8 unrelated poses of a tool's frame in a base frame.
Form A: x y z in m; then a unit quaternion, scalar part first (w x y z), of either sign.
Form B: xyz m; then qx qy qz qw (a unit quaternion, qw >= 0). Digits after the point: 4 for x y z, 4 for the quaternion.
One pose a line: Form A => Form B
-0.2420 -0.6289 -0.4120 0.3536 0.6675 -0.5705 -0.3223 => -0.2420 -0.6289 -0.4120 0.6675 -0.5705 -0.3223 0.3536
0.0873 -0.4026 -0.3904 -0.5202 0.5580 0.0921 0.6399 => 0.0873 -0.4026 -0.3904 -0.5580 -0.0921 -0.6399 0.5202
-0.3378 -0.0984 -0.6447 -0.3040 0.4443 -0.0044 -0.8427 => -0.3378 -0.0984 -0.6447 -0.4443 0.0044 0.8427 0.3040
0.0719 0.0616 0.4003 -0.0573 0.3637 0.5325 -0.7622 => 0.0719 0.0616 0.4003 -0.3637 -0.5325 0.7622 0.0573
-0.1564 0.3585 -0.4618 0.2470 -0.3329 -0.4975 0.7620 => -0.1564 0.3585 -0.4618 -0.3329 -0.4975 0.7620 0.2470
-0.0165 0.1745 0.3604 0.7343 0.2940 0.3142 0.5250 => -0.0165 0.1745 0.3604 0.2940 0.3142 0.5250 0.7343
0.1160 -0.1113 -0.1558 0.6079 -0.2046 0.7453 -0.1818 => 0.1160 -0.1113 -0.1558 -0.2046 0.7453 -0.1818 0.6079
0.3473 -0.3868 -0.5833 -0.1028 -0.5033 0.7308 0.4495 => 0.3473 -0.3868 -0.5833 0.5033 -0.7308 -0.4495 0.1028
